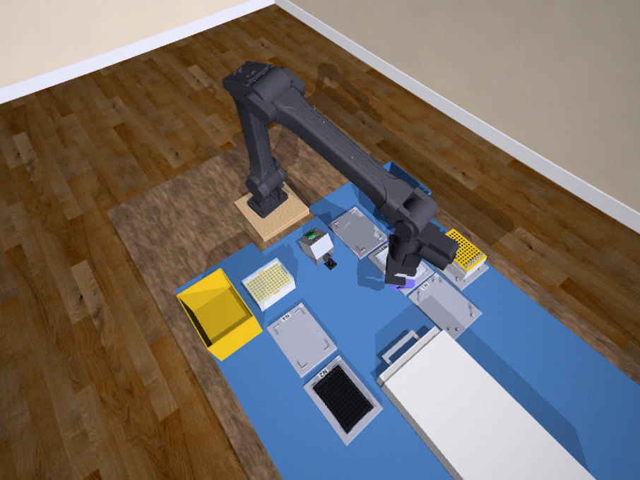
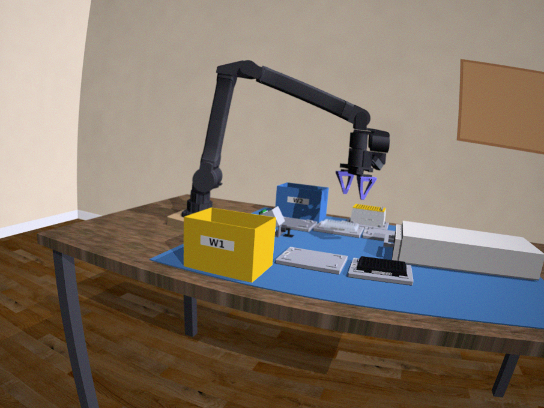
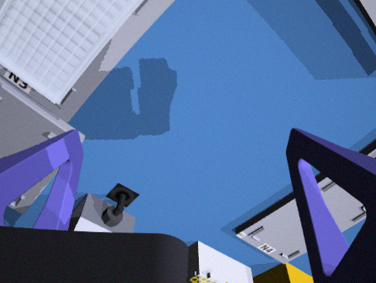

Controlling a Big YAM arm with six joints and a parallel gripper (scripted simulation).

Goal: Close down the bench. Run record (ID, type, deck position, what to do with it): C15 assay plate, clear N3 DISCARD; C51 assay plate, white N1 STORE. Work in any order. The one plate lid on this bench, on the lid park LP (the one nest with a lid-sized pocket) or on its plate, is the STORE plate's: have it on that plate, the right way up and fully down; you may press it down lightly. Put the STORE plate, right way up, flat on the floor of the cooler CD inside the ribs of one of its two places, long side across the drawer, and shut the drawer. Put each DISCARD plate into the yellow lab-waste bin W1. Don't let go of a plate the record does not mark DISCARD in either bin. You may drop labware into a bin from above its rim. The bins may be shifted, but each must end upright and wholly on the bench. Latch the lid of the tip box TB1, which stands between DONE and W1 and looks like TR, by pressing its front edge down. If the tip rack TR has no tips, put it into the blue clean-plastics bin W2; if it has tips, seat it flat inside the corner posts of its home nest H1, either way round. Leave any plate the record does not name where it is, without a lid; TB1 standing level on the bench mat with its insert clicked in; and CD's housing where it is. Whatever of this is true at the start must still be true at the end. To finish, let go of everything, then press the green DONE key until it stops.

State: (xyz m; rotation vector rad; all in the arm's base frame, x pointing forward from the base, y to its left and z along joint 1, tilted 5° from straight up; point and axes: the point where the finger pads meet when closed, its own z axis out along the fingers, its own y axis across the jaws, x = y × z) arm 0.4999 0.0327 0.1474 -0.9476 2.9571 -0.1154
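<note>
My gripper is now 13 cm above the clear assay plate, 10 cm to the right of it and 3 cm past it. Also, from my hand: N3 label: 14 cm below, 11 cm to the left, 11 cm behind; nest N1: 14 cm below, 13 cm ahead, 8 cm to the left; grey nest N3: 14 cm below, 10 cm to the left, 3 cm behind.
</note>
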